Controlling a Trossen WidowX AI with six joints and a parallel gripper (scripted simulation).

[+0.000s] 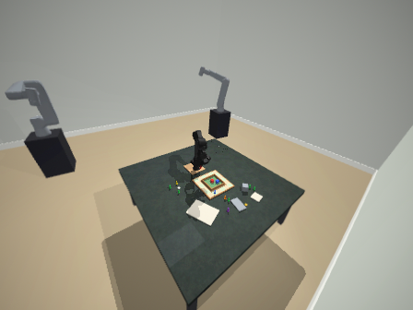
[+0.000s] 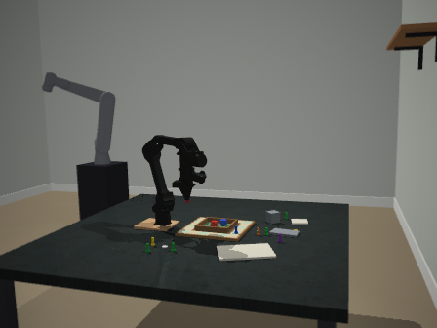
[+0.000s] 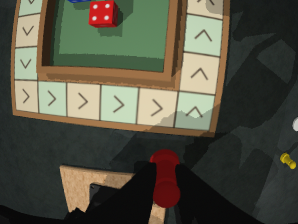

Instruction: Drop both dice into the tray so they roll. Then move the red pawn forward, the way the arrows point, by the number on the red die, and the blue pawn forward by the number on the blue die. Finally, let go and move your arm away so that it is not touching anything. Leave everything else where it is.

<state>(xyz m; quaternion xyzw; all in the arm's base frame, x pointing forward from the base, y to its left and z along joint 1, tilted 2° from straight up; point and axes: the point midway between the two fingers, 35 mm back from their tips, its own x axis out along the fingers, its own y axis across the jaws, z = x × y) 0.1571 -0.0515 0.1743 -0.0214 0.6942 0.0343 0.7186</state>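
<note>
Now: gripper tip 23 cm short of the blue pawn, 12 cm above it and 2 cm to the right of it. The rest, counted from my gripper tip: cream sheet: 33 cm ahead, 17 cm to the right, 14 cm below; then green tray: 14 cm below, 11 cm ahead, 8 cm to the left; then red pawn: 1 cm above.
</note>
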